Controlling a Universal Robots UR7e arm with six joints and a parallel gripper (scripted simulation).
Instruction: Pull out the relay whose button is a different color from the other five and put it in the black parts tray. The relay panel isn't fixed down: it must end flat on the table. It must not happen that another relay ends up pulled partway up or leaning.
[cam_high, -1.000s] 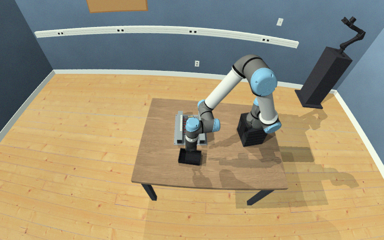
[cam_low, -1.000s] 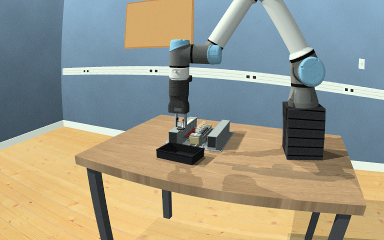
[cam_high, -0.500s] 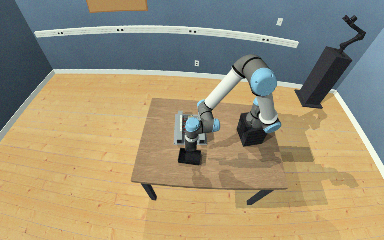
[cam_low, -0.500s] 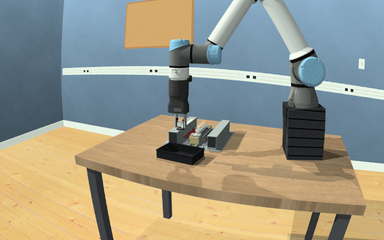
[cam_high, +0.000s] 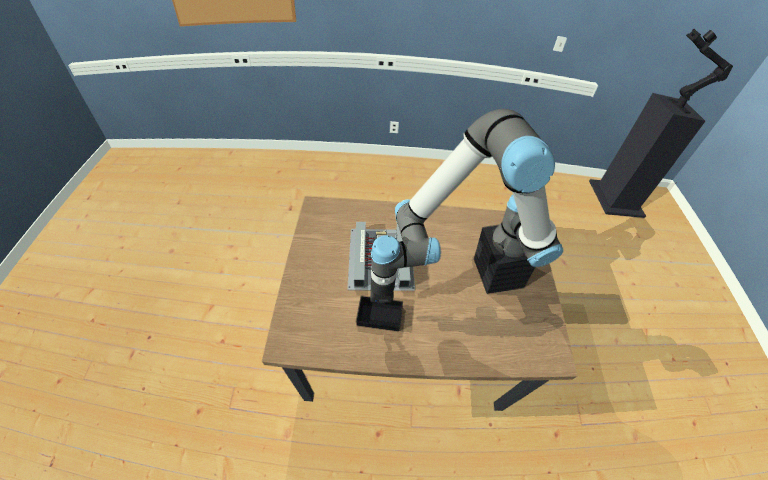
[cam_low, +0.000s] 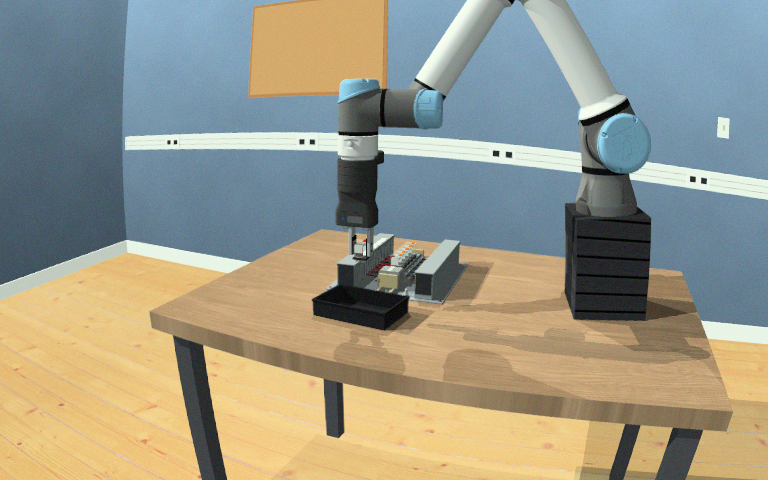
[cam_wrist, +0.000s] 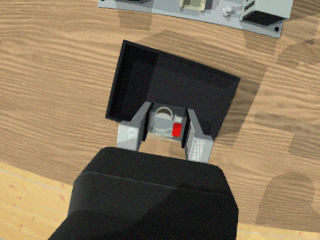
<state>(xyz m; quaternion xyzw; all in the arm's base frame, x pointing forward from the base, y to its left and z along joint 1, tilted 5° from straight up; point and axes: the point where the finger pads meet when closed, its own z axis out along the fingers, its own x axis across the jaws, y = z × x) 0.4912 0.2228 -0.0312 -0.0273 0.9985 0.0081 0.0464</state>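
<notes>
My gripper is now 10 mm above the relay. Round my hand: relay panel 270 mm to the right, 110 mm below, 10 mm ahead; then black parts tray 130 mm below.
</notes>
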